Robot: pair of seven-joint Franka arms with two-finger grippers.
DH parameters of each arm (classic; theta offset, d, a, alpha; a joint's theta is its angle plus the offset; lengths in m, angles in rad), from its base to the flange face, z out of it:
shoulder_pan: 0 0.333 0 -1.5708
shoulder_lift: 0 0 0 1.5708
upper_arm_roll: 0 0.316 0.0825 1.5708
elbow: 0 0 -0.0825 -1.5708
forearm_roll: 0 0.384 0 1.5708
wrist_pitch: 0 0 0.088 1.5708
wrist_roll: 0 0.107 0 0
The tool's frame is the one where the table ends.
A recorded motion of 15 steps. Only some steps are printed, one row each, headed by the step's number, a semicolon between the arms.
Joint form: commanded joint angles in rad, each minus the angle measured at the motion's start. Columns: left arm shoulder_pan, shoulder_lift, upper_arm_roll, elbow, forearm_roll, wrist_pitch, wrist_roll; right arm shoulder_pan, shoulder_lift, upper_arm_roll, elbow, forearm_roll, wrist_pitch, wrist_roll.
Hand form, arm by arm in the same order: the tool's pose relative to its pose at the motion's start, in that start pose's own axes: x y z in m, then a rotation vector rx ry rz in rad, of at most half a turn. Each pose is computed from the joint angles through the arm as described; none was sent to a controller.
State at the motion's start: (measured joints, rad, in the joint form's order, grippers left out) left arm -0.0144 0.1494 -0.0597 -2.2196 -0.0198 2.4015 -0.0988; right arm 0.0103 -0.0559 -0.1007 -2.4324 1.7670 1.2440 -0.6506
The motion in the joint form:
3: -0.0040 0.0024 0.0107 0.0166 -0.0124 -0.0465 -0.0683; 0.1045 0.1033 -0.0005 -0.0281 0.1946 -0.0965 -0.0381
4: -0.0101 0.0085 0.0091 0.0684 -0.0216 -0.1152 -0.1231; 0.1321 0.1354 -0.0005 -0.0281 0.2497 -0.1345 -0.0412
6: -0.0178 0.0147 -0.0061 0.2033 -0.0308 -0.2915 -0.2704; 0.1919 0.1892 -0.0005 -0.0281 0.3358 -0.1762 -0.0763
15: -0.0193 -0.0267 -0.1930 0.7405 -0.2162 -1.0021 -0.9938; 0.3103 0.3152 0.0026 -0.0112 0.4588 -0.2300 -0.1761
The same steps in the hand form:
3: 0.0008 -0.0033 -0.0015 -0.0029 -0.0329 -0.0836; 0.0050 0.0450 0.0293 0.1910 0.0047 0.0549
4: 0.0093 0.0026 -0.0136 -0.0068 -0.0573 -0.1358; 0.0069 0.0549 0.0372 0.2475 0.0030 0.0696
6: 0.0277 0.0198 -0.0532 -0.0045 -0.1081 -0.2607; 0.0086 0.0772 0.0537 0.3175 0.0101 0.0732
15: -0.0008 0.1461 -0.2755 -0.0399 -0.3499 -0.7467; 0.0083 0.1343 0.0844 0.3875 0.0343 0.0716

